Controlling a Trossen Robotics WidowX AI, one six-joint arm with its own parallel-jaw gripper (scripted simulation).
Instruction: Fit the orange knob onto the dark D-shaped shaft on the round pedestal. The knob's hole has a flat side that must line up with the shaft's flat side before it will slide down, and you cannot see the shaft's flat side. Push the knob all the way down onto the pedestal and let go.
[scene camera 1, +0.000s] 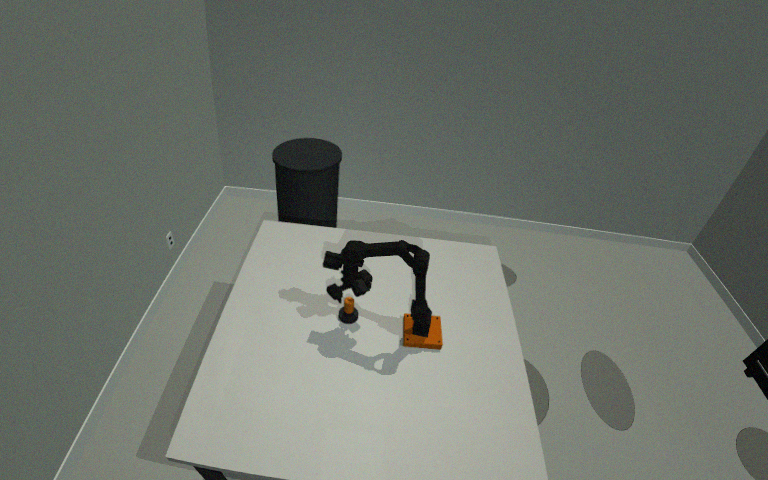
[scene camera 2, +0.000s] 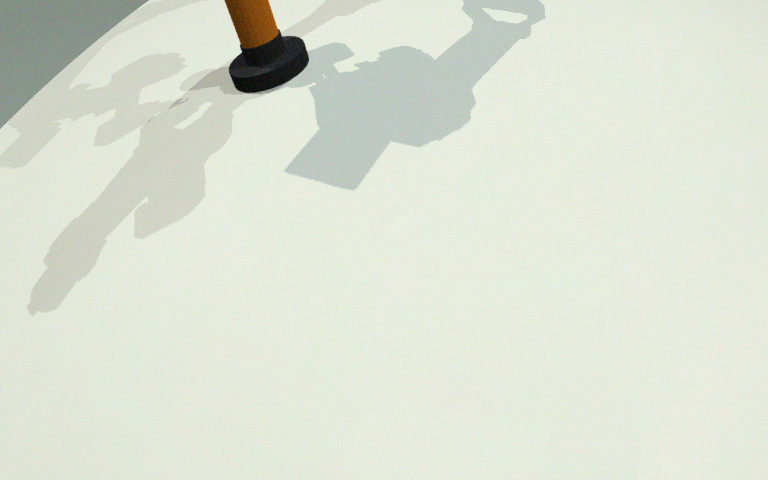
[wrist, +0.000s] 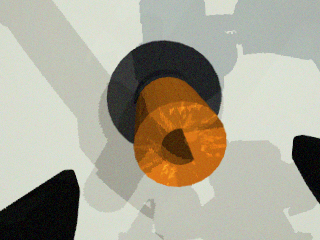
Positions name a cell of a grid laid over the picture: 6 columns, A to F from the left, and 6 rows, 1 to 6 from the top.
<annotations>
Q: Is my gripper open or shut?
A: Open.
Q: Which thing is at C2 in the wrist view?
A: A dark round pedestal.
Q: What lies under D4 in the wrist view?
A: An orange knob.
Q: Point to my gripper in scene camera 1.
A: C4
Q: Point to my gripper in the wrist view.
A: D5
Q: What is my gripper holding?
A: Nothing.
</annotations>
